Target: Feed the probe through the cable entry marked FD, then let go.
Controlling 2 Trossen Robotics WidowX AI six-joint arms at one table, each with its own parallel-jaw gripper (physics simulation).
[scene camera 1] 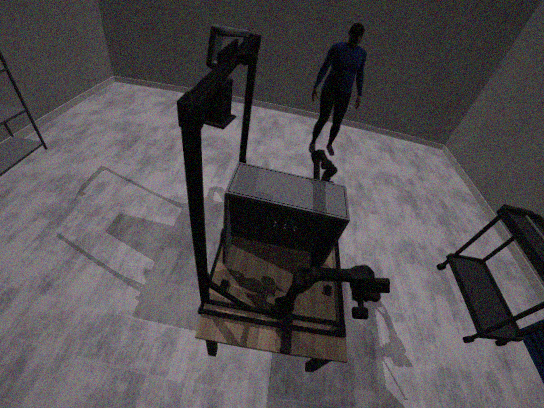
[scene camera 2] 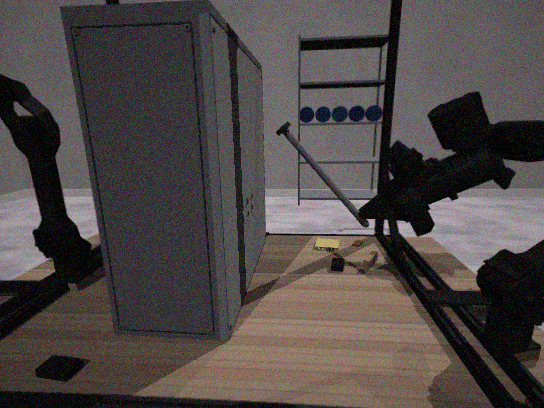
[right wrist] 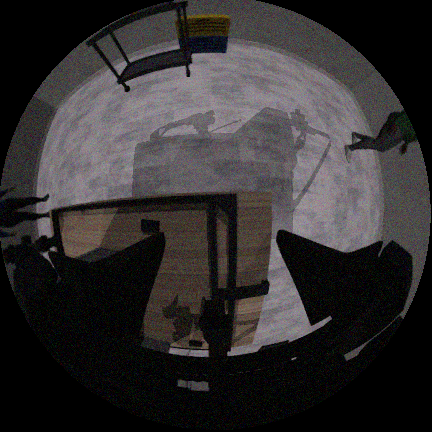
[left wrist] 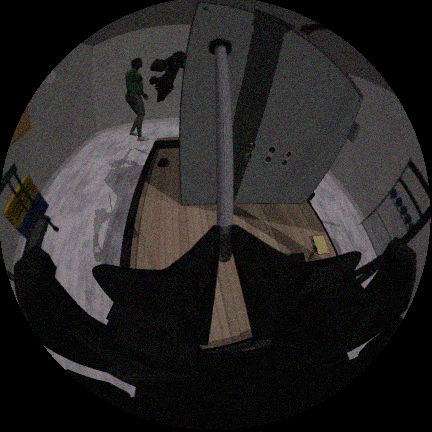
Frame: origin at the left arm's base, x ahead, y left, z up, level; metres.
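Seen in the pictures: left gripper, fingertip midpoint: (scene camera 2: 358, 214) (left wrist: 224, 230); right gripper, fingertip midpoint: (scene camera 1: 355, 304) (right wrist: 222, 237) (left wrist: 159, 100); left arm's base at its link origin: (scene camera 2: 507, 338) (right wrist: 54, 240); right arm's base at its link origin: (scene camera 1: 277, 312) (scene camera 2: 73, 276) (right wrist: 214, 305).
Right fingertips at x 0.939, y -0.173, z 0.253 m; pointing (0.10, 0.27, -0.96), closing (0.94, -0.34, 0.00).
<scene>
Offsets run from my right fingertips to a thing's top centre. "spot": to the spot under its first point.
A long grey probe (scene camera 2: 325, 175) (left wrist: 224, 130) has a dark flanged far end. My left gripper (scene camera 2: 364, 216) (left wrist: 224, 230) is shut on it near its other end. In scene camera 2 the probe slants up and left, its flange higher than the holes. The grey cabinet {dx -0.453, dy -0.259, dz +0.293 m} (scene camera 1: 290, 190) (scene camera 2: 145, 175) (left wrist: 310, 110) stands on the table. Its cable entries {spot: dx -0.548, dy -0.190, dz -0.072 m} (scene camera 2: 248, 205) (left wrist: 278, 156) are small round holes; the FD marking is unreadable. In the left wrist view the flange lies over the panel, up and left of the holes; contact is unclear. My right gripper (scene camera 1: 367, 290) (right wrist: 222, 237) is open and empty beyond the table's edge.
A black block {dx -0.797, dy -0.200, dz -0.258 m} (scene camera 2: 338, 264), a yellow note {dx -0.832, dy -0.351, dz -0.261 m} (scene camera 2: 327, 244) (left wrist: 320, 245) and small brown pieces {dx -0.892, dy -0.189, dz -0.244 m} (scene camera 2: 372, 260) lie on the table beyond the cabinet. Another black block {dx -0.190, dy +0.031, dz -0.258 m} (scene camera 2: 62, 367) (right wrist: 150, 225) lies at the other side. Dark rails (scene camera 2: 440, 320) border the table.
</scene>
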